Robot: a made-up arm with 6 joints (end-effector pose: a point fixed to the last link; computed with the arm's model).
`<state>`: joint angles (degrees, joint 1 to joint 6).
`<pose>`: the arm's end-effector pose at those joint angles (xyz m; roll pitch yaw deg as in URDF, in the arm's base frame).
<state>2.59 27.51 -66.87 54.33 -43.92 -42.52</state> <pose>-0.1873 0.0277 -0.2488 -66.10 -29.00 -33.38</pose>
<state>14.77 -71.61 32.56 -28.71 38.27 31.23</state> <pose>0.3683 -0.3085 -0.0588 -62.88 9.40 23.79</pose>
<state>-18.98 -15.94 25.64 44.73 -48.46 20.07</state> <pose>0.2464 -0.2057 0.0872 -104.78 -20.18 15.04</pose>
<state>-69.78 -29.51 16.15 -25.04 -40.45 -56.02</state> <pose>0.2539 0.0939 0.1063 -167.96 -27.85 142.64</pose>
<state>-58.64 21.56 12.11 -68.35 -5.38 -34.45</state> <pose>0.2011 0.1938 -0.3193 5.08 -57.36 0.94</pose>
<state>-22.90 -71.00 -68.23 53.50 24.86 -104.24</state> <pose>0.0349 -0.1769 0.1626 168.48 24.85 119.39</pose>
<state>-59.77 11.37 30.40 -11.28 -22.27 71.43</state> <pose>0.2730 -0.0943 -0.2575 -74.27 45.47 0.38</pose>
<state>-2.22 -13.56 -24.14 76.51 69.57 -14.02</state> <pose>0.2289 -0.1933 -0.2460 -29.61 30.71 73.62</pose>
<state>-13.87 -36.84 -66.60 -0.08 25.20 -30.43</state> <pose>0.2898 -0.1988 0.0328 154.12 -62.12 161.44</pose>
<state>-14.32 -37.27 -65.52 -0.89 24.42 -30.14</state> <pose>0.2922 -0.1964 0.0392 154.43 -61.75 161.55</pose>
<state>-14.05 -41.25 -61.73 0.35 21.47 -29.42</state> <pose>0.2858 -0.2059 0.0621 159.52 -61.57 154.67</pose>
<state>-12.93 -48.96 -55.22 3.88 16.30 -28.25</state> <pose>0.2631 -0.2277 0.1031 168.54 -60.53 140.39</pose>
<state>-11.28 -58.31 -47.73 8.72 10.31 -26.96</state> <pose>0.2216 -0.2525 0.1532 176.30 -57.70 124.09</pose>
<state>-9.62 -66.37 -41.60 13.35 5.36 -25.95</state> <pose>0.1736 -0.2688 0.1959 179.65 -54.38 111.62</pose>
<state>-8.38 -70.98 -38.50 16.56 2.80 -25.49</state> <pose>0.1403 -0.2759 0.2184 -179.53 -52.38 104.63</pose>
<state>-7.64 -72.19 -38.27 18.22 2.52 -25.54</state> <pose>0.1282 -0.2798 0.2216 -179.00 -52.01 101.87</pose>
